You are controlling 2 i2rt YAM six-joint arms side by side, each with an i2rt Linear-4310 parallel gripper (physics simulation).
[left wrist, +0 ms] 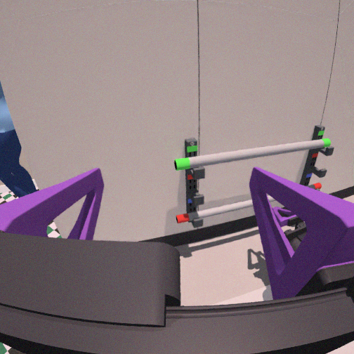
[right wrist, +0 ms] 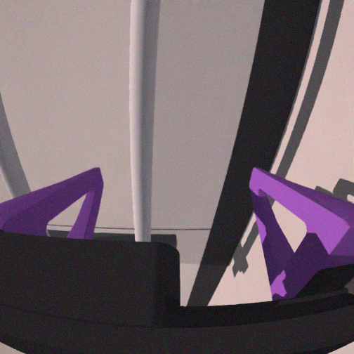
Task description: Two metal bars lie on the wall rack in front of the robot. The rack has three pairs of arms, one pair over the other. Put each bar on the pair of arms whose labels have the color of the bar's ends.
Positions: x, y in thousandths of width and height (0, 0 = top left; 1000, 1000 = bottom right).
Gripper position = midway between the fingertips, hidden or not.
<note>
In view: the left gripper (left wrist: 499, 496), the right gripper (right wrist: 499, 496) and a green-ended bar (left wrist: 572, 453).
</note>
